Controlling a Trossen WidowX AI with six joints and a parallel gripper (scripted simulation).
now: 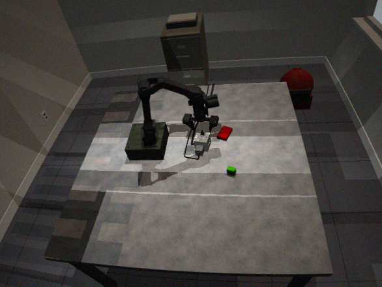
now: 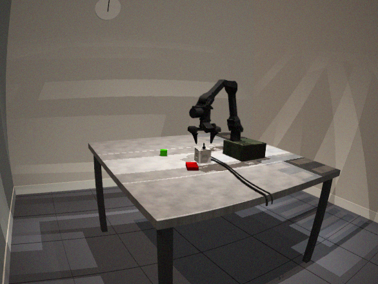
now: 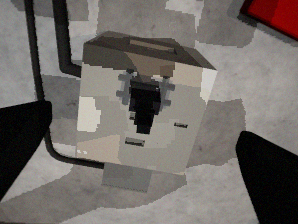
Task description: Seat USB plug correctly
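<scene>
Right now my gripper tip is 20 mm above the dark USB plug. Also, from my gripper tip: small green cube: 220 mm to the right, 130 mm ahead, 90 mm below; then red block: 130 mm ahead, 100 mm below, 60 mm to the left.
</scene>
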